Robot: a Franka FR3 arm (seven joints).
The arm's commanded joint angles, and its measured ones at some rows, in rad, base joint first. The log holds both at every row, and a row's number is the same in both.
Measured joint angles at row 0: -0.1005, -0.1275, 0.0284, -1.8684, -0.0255, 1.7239, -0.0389
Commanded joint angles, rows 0 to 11: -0.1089, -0.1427, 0.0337, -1.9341, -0.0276, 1.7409, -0.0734; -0.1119, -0.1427, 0.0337, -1.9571, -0.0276, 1.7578, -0.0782; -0.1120, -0.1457, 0.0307, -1.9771, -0.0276, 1.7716, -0.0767; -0.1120, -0.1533, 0.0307, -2.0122, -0.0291, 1.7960, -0.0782; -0.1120, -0.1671, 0.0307, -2.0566, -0.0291, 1.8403, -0.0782; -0.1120, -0.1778, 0.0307, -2.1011, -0.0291, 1.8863, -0.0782; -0.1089, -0.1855, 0.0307, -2.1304, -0.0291, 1.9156, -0.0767; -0.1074, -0.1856, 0.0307, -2.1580, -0.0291, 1.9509, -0.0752; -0.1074, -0.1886, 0.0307, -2.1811, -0.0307, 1.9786, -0.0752; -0.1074, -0.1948, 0.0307, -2.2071, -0.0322, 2.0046, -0.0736; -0.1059, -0.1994, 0.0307, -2.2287, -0.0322, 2.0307, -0.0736; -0.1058, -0.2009, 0.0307, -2.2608, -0.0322, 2.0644, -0.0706
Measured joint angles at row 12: -0.1008, -0.1529, 0.0258, -2.1658, -0.0255, 1.9861, -0.0621
